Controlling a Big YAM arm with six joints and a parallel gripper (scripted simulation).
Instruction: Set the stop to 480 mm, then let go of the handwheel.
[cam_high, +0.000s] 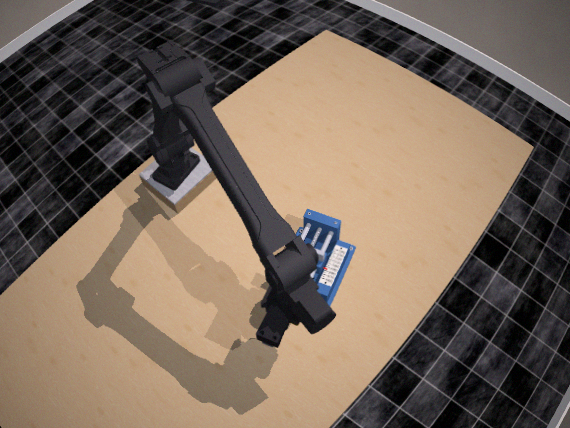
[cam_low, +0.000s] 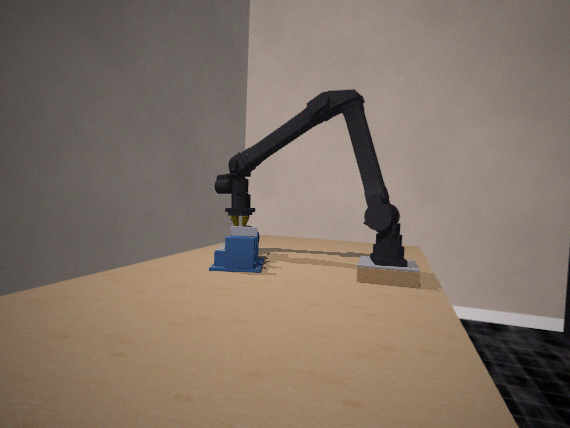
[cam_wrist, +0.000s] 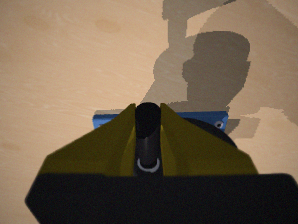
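My hand is 4 cm past the sliding stop block and 15 cm to the right of it. Also, from my hand: black handwheel handle 1 cm to the left; then black handwheel 1 cm behind, 3 cm to the left.
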